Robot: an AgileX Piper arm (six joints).
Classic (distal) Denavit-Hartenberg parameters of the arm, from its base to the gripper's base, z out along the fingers. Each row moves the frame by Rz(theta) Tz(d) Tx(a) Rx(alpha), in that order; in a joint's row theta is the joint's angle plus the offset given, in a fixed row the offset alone. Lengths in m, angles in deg.
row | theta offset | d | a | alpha
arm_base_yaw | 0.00 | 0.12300 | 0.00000 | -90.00
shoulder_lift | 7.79 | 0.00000 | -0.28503 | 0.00
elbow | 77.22 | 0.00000 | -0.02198 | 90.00
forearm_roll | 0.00 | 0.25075 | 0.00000 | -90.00
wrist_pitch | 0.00 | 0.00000 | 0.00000 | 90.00
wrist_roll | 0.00 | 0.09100 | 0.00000 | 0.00
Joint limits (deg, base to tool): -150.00..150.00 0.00..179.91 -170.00..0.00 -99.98..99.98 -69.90..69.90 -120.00..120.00
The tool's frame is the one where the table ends.
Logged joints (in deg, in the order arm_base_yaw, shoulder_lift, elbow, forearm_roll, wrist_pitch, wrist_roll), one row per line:
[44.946 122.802 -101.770 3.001 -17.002 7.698]
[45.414 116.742 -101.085 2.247 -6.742 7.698]
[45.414 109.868 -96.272 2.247 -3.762 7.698]
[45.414 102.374 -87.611 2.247 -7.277 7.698]
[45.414 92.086 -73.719 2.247 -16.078 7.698]
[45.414 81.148 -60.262 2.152 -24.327 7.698]
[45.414 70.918 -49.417 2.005 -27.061 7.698]
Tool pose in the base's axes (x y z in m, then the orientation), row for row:
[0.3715 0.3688 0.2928 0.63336 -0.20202 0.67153 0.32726]
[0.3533 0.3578 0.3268 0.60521 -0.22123 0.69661 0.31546]
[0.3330 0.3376 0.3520 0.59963 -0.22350 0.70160 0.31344]
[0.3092 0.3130 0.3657 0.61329 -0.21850 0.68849 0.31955]
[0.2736 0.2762 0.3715 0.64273 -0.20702 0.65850 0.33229]
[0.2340 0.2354 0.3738 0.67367 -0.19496 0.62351 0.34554]
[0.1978 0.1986 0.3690 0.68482 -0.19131 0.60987 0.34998]
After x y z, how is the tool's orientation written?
As a quaternion, w x y z.
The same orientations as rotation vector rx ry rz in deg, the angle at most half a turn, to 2 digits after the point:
[-26.47 87.99 42.88]
[-29.32 92.33 41.81]
[-29.69 93.20 41.64]
[-28.87 90.95 42.21]
[-27.03 85.96 43.38]
[-25.14 80.40 44.56]
[-24.56 78.30 44.93]

